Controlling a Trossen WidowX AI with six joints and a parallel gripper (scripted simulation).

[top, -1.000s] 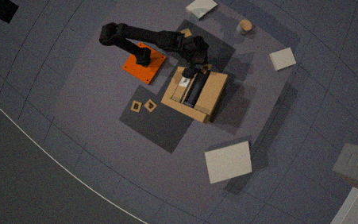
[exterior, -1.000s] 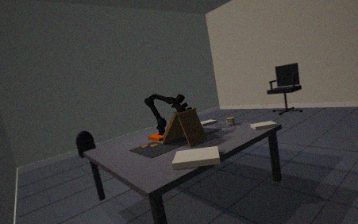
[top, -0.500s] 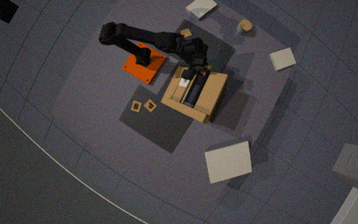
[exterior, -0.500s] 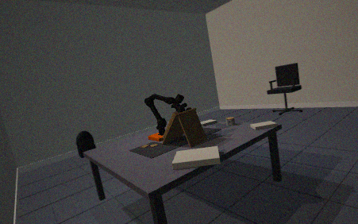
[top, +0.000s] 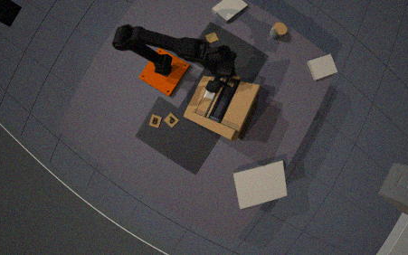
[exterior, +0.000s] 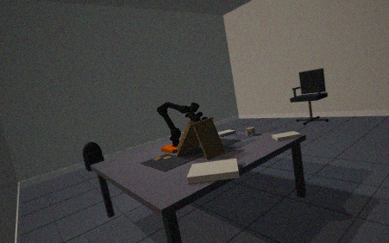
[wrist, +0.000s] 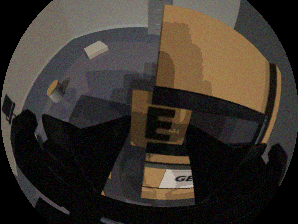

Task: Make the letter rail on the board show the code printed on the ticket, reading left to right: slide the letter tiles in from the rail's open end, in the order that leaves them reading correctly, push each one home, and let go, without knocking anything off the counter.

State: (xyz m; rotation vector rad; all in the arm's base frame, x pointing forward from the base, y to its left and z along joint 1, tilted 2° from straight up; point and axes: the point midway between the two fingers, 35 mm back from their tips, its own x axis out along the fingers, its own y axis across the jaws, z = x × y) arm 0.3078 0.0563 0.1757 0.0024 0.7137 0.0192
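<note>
Right now the white ticket is 8 cm below my gripper tip, 6 cm to the right of it and 6 cm behind it. The rest, counted from my gripper tip: small cup (45 cm to the left, 14 cm below, 11 cm ahead); white slab (40 cm ahead, 37 cm to the right, 15 cm below); dark mat (17 cm below, 14 cm behind, 8 cm to the right).
</note>
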